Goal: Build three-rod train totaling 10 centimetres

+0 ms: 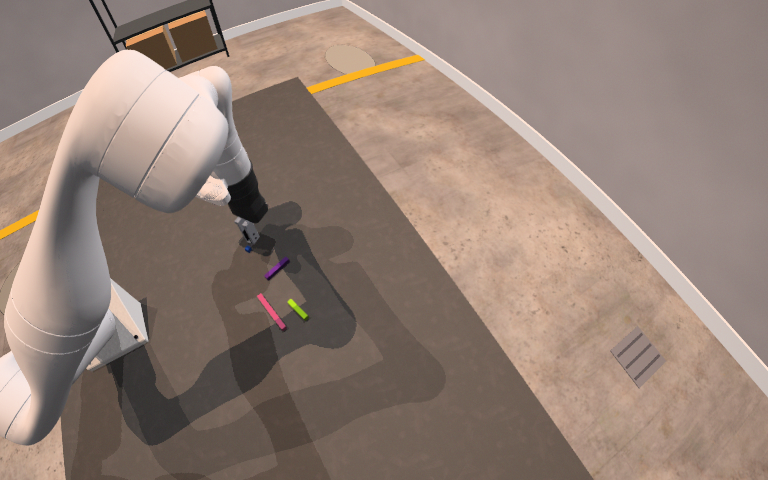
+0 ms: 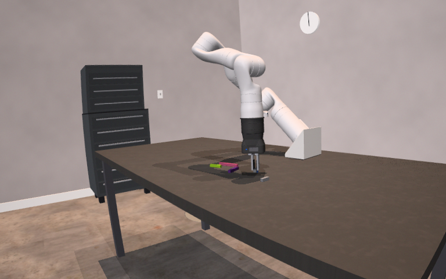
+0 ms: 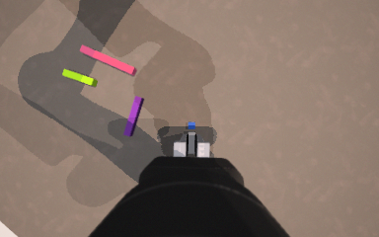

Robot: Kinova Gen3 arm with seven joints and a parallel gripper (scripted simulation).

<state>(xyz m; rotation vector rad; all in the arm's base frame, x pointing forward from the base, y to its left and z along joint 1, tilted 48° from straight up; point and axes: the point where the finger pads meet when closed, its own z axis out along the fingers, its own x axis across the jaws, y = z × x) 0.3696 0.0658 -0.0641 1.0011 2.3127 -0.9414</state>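
Right now the blue rod is 3 cm below my hand, 2 cm behind it and 1 cm to the right of it. From my hand the other things lie so: lime rod 19 cm to the right, 4 cm ahead, 3 cm below; purple rod 9 cm to the right, 3 cm below, 3 cm ahead; pink rod 18 cm to the right, 3 cm below, 1 cm behind.
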